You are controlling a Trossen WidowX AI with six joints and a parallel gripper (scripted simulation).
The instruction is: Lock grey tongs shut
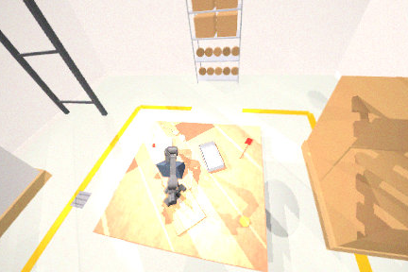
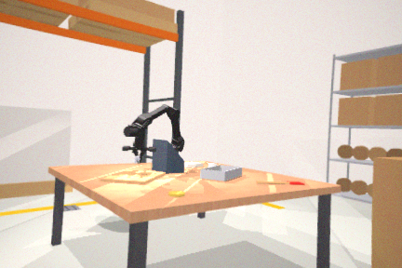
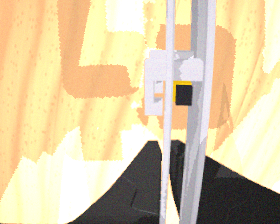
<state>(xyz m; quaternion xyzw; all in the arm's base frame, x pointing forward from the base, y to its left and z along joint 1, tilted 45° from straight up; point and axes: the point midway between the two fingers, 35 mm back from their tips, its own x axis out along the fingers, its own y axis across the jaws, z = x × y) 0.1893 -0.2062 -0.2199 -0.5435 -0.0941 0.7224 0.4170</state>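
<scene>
Right now my gripper tip is 30 mm past the yellow lock tab, 20 mm to the right of it and 40 mm below it. Also, from my gripper tip: tong arm: 30 mm ahead, 20 mm to the right, 40 mm above; silver roasting tin: 160 mm ahead, 490 mm to the left, 50 mm below; wooden board: 30 mm ahead, 30 mm to the right, 70 mm below.
</scene>
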